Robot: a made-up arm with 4 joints. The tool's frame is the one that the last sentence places.
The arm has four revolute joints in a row. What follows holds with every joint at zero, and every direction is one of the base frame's.
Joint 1 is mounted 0.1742 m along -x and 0.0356 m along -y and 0.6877 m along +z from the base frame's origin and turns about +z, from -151.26 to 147.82 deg.
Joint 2 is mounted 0.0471 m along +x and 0.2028 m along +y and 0.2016 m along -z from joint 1 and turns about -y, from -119.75 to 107.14 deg.
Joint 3 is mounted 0.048 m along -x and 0.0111 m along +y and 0.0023 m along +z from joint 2 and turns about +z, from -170.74 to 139.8 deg.
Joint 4 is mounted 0.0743 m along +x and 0.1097 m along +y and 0.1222 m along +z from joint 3 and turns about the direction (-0.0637, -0.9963, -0.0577), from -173.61 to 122.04 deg.
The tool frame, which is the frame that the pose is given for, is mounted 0.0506 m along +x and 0.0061 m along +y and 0.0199 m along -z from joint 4; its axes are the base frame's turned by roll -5.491, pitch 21.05 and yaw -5.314 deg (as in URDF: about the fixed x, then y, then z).
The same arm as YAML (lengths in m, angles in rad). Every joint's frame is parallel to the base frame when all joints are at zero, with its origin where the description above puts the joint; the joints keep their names.
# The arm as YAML. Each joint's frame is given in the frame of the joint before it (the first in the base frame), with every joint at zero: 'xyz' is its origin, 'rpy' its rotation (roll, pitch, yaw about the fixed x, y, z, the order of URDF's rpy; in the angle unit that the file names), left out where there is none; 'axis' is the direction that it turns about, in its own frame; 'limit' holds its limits. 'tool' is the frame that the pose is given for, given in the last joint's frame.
units:
  length: m
  angle: rad
joints:
  - name: joint 1
    type: revolute
    origin:
      xyz: [-0.1742, -0.0356, 0.6877]
    axis: "+z"
    limit:
      lower: -2.64
      upper: 2.5799
  - name: joint 2
    type: revolute
    origin:
      xyz: [0.0471, 0.2028, -0.2016]
    axis: "-y"
    limit:
      lower: -2.09
      upper: 1.8699
  - name: joint 3
    type: revolute
    origin:
      xyz: [-0.048, 0.0111, 0.0023]
    axis: "+z"
    limit:
      lower: -2.98
      upper: 2.44
  - name: joint 4
    type: revolute
    origin:
      xyz: [0.0743, 0.1097, 0.1222]
    axis: [-0.0637, -0.9963, -0.0577]
    limit:
      lower: -3.0301
      upper: 2.13
tool:
  origin:
    xyz: [0.0506, 0.0061, -0.0199]
    rpy: [-0.0958, 0.3674, -0.0927]

